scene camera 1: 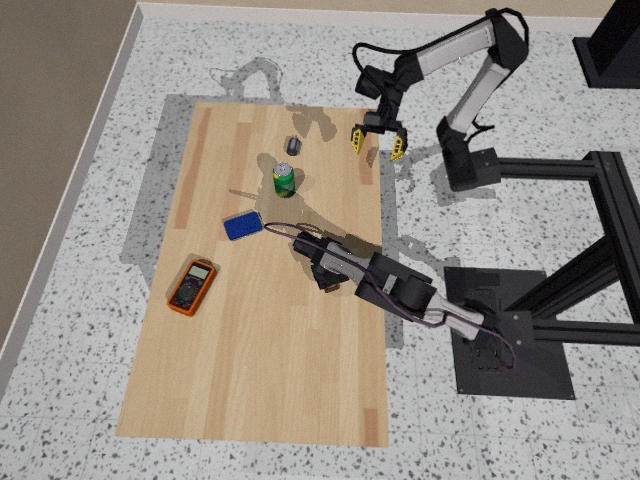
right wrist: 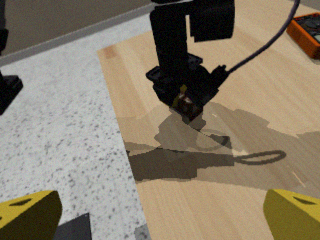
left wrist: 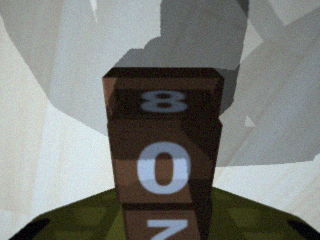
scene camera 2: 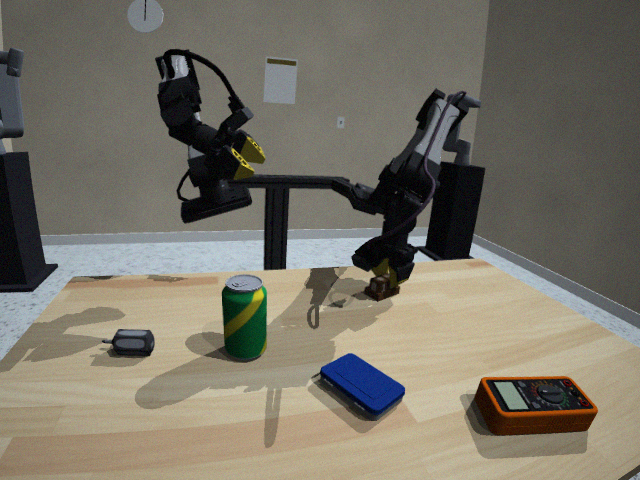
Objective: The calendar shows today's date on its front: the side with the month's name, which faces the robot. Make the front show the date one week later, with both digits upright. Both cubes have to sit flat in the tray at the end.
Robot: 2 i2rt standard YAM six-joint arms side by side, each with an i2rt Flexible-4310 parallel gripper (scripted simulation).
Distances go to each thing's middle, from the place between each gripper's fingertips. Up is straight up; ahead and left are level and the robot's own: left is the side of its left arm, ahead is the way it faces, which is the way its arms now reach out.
My left gripper is now 2 cm to the left of the brown tray (left wrist: 117, 79), 2 cm above it and 1 cm short of it. Round my left hand: blue case (scene camera 2: 370, 391) 28 cm ahead, 18 cm to the right, 1 cm below; then dark mouse-like object (scene camera 2: 126, 341) 52 cm to the right, 14 cm ahead, 1 cm below.
My right gripper (scene camera 2: 259, 167) is now 270 mm to the right of the brown tray, 250 mm above it and 110 mm short of it. The rest, counted from my right hand: blue case: 390 mm ahead, 250 mm below, 100 mm to the left; dark mouse-like object: 250 mm ahead, 240 mm below, 230 mm to the right.
